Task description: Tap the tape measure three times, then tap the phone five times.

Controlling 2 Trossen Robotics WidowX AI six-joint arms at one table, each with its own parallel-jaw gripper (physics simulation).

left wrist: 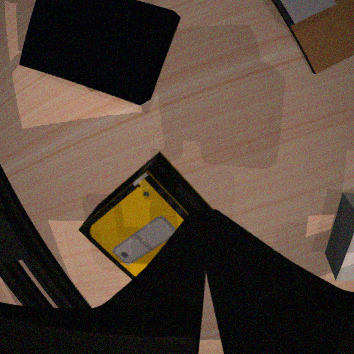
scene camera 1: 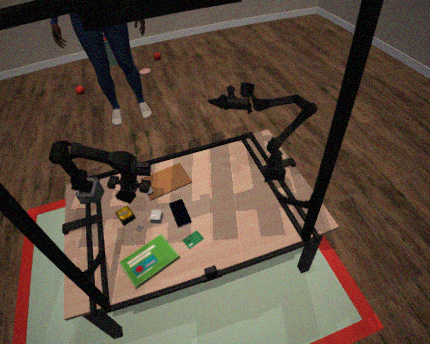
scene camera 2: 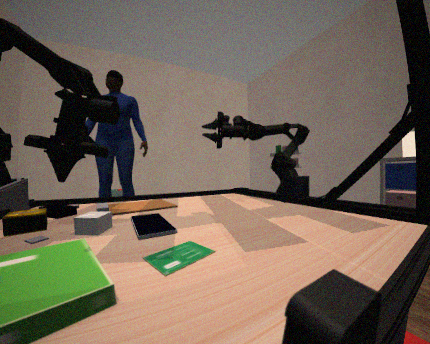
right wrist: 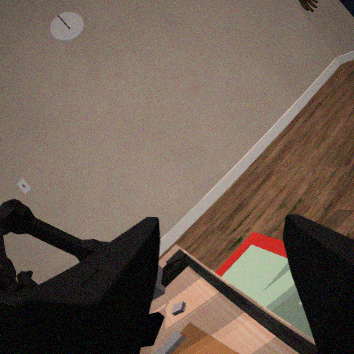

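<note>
The yellow and black tape measure (scene camera 1: 125, 215) (scene camera 2: 25, 223) (left wrist: 127, 210) lies on the table at the left, with a grey clip on its upper face. My left gripper (scene camera 1: 126, 199) (scene camera 2: 62, 179) (left wrist: 202, 221) is shut and empty, pointing down. It hangs above the table, apart from the tape measure; in the left wrist view its fingers cover one corner of it. The black phone (scene camera 1: 180, 212) (scene camera 2: 153, 226) lies flat, with the grey box between it and the tape measure. My right gripper (scene camera 1: 210, 101) (scene camera 2: 204, 131) (right wrist: 222, 227) is open and empty, raised high beyond the table's far edge.
A grey box (scene camera 1: 156, 216) (scene camera 2: 93, 223), a green card (scene camera 1: 193, 239) (scene camera 2: 179, 256), a green box (scene camera 1: 162, 248) (scene camera 2: 55, 280) and a brown board (scene camera 1: 171, 179) (scene camera 2: 142, 206) lie around the phone. A black object (scene camera 2: 57, 209) lies behind the tape measure. Black frame rails edge the table.
</note>
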